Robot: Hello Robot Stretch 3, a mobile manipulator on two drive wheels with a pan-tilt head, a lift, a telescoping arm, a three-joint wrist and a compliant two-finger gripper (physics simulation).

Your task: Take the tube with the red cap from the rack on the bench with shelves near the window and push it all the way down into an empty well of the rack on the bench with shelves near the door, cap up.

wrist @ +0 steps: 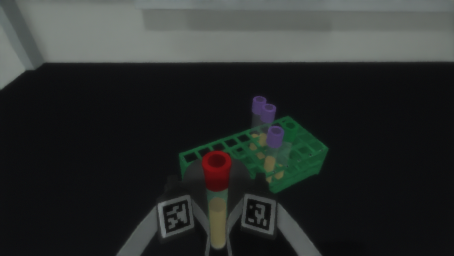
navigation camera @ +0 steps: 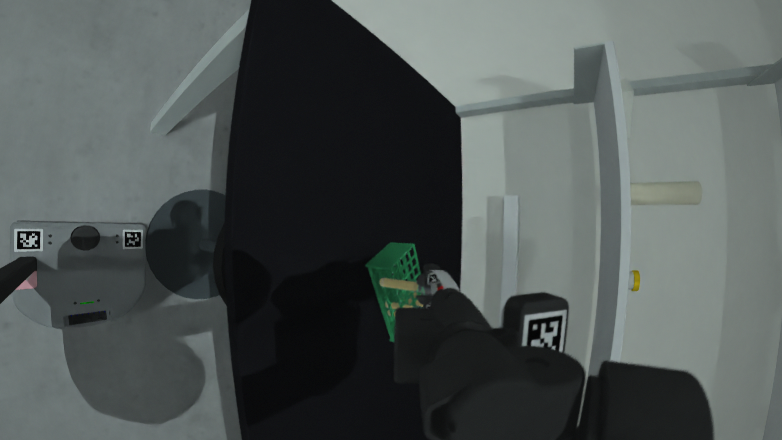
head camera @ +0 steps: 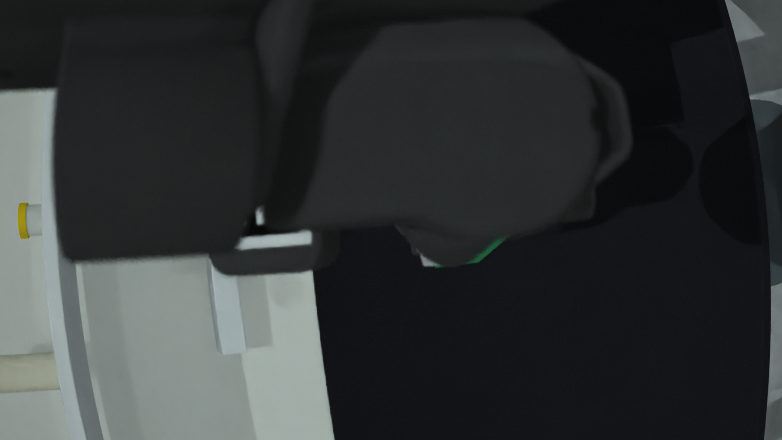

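Where they show: gripper, fingertip midpoint: (navigation camera: 429, 286); robot's base, origin of the base link: (navigation camera: 86, 236).
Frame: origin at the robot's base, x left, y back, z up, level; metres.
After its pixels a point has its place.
Note:
The tube with the red cap (wrist: 216, 172) is in my gripper (wrist: 217, 178) @(x -0.366, y 0.022, z 1.067 m) (navigation camera: 429, 284) @(x -0.366, y 0.022, z 1.067 m), which is shut on it near the cap. The cap is up, and the yellowish tube body (navigation camera: 398, 284) @(x -0.345, y 0.021, z 1.028 m) (wrist: 217, 220) points down. The green rack (navigation camera: 391, 256) @(x -0.440, y -0.006, z 0.951 m) (wrist: 322, 159) stands on the black bench top. In the wrist view the tube is in front of the rack's left part and hides some wells; its height over the rack is unclear. Three tubes with purple caps (wrist: 259, 104) (wrist: 268, 112) (wrist: 275, 136) stand in the rack. Left wells in its back row look empty. The arm hides most of the rack in the head view.
The black bench top (head camera: 492, 350) @(x -0.471, y -0.125, z 0.915 m) (navigation camera: 339, 120) @(x -0.329, y -0.238, z 0.915 m) (wrist: 90, 150) ends at a pale wall. A shelf (navigation camera: 612, 164) @(x -0.684, y -0.202, z 1.353 m) holds a yellow-capped item (head camera: 22, 220) @(x -0.776, y 0.060, z 1.424 m) (navigation camera: 634, 280) @(x -0.778, y 0.057, z 1.419 m) and a cream cylinder (navigation camera: 666, 193) @(x -0.743, y -0.144, z 1.477 m). A pale bar (head camera: 226, 317) @(x -0.875, y -0.100, z 1.093 m) (navigation camera: 510, 246) @(x -0.876, y -0.007, z 1.088 m) is beside the bench. The robot base (navigation camera: 109, 273) @(x -0.062, y 0.106, z 0.160 m) is at left.

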